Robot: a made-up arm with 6 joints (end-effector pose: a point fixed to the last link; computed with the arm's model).
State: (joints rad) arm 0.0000 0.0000 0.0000 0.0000 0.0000 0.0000
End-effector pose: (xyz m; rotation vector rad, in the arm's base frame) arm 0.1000 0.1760 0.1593 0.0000 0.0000 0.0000
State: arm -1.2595 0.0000 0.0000 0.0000 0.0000 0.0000
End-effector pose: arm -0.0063 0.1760 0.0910 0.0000 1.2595 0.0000
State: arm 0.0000 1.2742 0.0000 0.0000 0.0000 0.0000
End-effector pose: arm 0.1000 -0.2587 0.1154 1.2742 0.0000 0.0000
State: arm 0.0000 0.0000 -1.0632 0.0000 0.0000 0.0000
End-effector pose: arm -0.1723 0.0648 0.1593 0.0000 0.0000 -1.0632
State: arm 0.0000 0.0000 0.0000 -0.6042 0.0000 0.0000
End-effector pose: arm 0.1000 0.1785 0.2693 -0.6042 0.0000 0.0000
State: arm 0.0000 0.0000 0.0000 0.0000 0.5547 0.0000
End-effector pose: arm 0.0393 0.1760 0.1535 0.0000 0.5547 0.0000
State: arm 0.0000 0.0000 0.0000 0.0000 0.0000 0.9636
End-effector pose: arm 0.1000 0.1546 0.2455 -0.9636 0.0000 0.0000
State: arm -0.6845 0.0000 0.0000 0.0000 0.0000 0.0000
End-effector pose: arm 0.0529 0.1760 0.1048 0.0000 0.6845 0.0000
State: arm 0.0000 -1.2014 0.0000 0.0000 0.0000 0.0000
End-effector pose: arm 0.1000 0.3504 -0.2174 -1.2014 0.0000 0.0000
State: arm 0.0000 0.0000 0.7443 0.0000 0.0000 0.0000
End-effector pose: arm 0.1582 0.3788 0.1593 0.0000 0.0000 0.7443
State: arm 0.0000 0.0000 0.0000 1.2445 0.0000 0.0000
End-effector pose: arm 0.1000 0.3451 0.0256 1.2445 0.0000 0.0000
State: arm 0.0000 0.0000 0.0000 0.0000 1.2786 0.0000
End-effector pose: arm -0.0282 0.1760 0.1944 0.0000 1.2786 0.0000
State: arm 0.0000 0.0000 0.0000 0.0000 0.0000 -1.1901
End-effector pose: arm 0.1000 0.2801 0.1327 1.1901 0.0000 0.0000
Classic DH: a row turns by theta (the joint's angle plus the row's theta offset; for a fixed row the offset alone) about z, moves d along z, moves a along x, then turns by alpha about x. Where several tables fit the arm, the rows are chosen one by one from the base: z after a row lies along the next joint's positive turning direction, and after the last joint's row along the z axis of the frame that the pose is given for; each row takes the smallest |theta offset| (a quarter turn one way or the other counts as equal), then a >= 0, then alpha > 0; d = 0 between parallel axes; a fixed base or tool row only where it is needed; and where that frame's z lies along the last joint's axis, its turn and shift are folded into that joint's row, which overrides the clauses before.
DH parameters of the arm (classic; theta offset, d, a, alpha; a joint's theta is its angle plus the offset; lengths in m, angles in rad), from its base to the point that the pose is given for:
base (fixed): 0 0.1981 0 1.5708
joint 1: -1.5708 0.0117 0.3544 -1.5708
joint 2: 1.5708 -0.1307 0.3636 -1.5708
joint 3: 0 0.3666 0.0018 1.5708
joint 4: 1.5708 0.1902 0.0528 1.5708
joint 5: 0 -0.106 -0.0402 1.5708
joint 6: -1.5708 -0.0405 0.0717 -1.5708
tool (fixed): 1.5708 -0.0636 0 0

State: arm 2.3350 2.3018 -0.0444 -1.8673 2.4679 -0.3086
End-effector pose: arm 0.2332 -0.7186 0.3643 -0.0301 0.2094 0.2465
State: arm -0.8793 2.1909 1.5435 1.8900 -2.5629 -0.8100
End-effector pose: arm 0.0179 -0.5203 0.1886 -1.0219 0.3174 1.7973
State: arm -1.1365 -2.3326 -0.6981 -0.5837 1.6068 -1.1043
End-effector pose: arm -0.8269 0.1002 -0.0484 -1.3073 -0.4077 -0.8822
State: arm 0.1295 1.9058 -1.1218 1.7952 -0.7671 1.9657
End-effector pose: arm -0.0887 -0.2603 -0.0852 1.2706 1.7823 -0.7985
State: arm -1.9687 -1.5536 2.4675 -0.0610 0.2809 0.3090
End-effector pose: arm -0.8485 0.3435 0.7411 -1.0748 -0.9496 -1.7700
